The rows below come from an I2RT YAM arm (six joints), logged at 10 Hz.
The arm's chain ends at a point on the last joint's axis. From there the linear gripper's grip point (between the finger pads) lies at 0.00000 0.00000 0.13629 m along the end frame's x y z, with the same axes.
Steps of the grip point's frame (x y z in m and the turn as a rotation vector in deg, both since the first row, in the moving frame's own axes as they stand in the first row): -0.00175, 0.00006, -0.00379, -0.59, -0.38, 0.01; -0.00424, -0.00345, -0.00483, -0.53, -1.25, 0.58; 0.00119, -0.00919, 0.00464, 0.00, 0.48, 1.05; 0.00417, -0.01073, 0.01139, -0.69, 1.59, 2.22; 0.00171, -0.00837, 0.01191, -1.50, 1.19, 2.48; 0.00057, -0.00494, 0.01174, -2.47, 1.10, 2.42; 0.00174, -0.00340, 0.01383, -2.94, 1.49, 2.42; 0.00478, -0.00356, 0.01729, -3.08, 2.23, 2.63
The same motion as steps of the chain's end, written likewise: -0.00085, -0.00134, -0.00378, -0.59, -0.38, 0.01; -0.00126, -0.00470, -0.00479, -0.53, -1.25, 0.58; 0.00005, -0.00920, 0.00464, 0.00, 0.48, 1.05; 0.00042, -0.01244, 0.01145, -0.69, 1.59, 2.22; -0.00104, -0.01200, 0.01199, -1.50, 1.19, 2.48; -0.00192, -0.01087, 0.01189, -2.47, 1.10, 2.42; -0.00165, -0.01046, 0.01406, -2.94, 1.49, 2.42; -0.00035, -0.01100, 0.01759, -3.08, 2.23, 2.63
